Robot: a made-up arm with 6 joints.
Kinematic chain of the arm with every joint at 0, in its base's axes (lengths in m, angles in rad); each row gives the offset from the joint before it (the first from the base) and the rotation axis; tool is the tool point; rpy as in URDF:
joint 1: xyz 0 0 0.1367 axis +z
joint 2: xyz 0 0 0 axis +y
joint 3: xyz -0.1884 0 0.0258 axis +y
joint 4: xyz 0.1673 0 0.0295 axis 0.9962 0 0.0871
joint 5: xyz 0 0 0 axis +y
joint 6: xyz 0.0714 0 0.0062 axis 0.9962 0 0.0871
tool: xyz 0 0 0 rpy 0 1.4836 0
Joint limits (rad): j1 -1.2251..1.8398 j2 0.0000..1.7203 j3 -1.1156..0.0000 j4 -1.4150..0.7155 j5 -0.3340..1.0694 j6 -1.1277..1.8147
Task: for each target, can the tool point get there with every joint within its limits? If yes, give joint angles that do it. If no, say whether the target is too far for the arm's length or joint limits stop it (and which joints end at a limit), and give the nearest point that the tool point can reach.
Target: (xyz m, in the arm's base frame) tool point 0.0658 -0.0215 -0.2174
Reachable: no: joint limits stop it (at a limit: joint 2) | nearest point 0.0576 -0.0188 0.0777 | short by 0.295 m
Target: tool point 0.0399 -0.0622 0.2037
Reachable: yes | joints -0.3543 0.4516 -0.2271 -1.0905 0.7738 1.4960
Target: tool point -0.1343 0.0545 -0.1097
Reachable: no: joint limits stop it (at a limit: joint 1, joint 2, joint 5) | nearest point -0.0416 0.0640 0.0822 | short by 0.213 m
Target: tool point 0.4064 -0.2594 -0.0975
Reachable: no: too far | nearest point 0.1911 -0.1220 0.1508 | short by 0.356 m
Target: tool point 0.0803 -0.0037 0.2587
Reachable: yes | joints -0.1280 0.4333 -0.3118 -0.4728 -0.2042 -0.6093
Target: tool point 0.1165 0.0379 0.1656
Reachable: yes | joints 0.1999 1.0776 -0.2344 -1.1840 -0.2131 0.6597
